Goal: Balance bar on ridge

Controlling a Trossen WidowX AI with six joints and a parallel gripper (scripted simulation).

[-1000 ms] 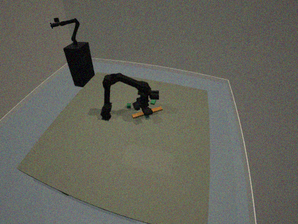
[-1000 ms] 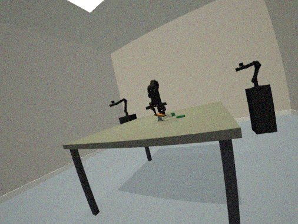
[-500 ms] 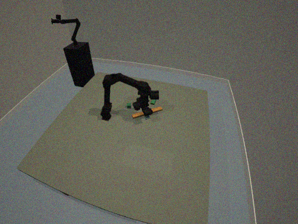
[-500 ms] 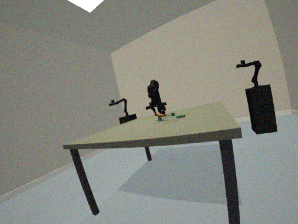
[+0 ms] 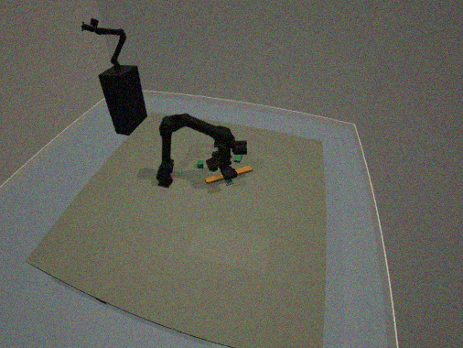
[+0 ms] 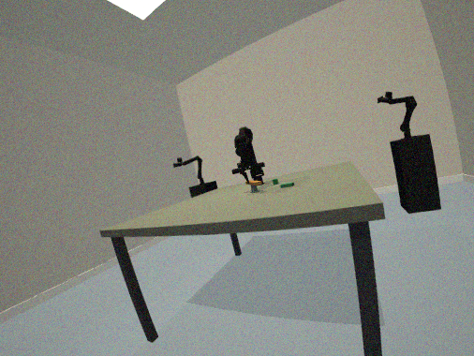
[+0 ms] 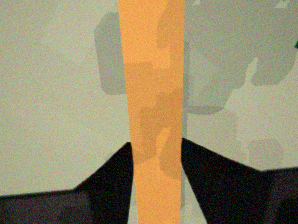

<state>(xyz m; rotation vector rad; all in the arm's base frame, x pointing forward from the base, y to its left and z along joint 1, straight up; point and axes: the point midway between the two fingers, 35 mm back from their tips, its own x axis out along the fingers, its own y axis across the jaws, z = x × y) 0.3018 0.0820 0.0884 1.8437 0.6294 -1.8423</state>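
The orange bar is 2 cm ahead of my gripper tip and 2 cm to the left of it.
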